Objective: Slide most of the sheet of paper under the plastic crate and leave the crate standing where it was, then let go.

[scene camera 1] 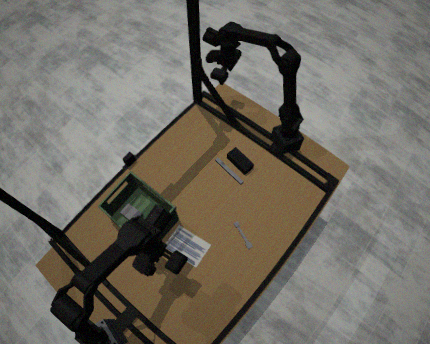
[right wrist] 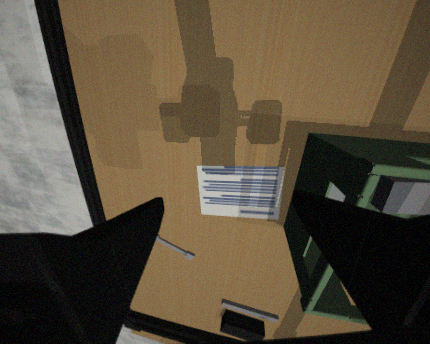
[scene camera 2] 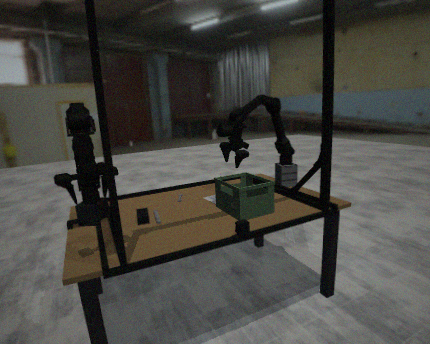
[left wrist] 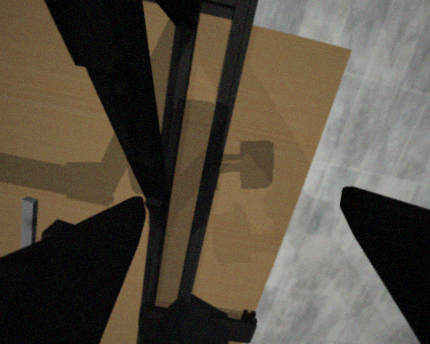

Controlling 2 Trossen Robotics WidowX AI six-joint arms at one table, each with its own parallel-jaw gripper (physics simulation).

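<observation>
The white sheet of paper with blue lines lies flat beside the green plastic crate, its near edge close to the crate's wall. Whether any of it is under the crate is unclear. The crate stands upright. My right gripper is open and empty, high above the table by the paper and crate. My left gripper is open and empty, beyond the table's far corner in scene camera 1, away from the paper.
Grey blocks lie inside the crate. A small wrench, a grey bar and a black block lie on the table. Black frame posts rise at its edges.
</observation>
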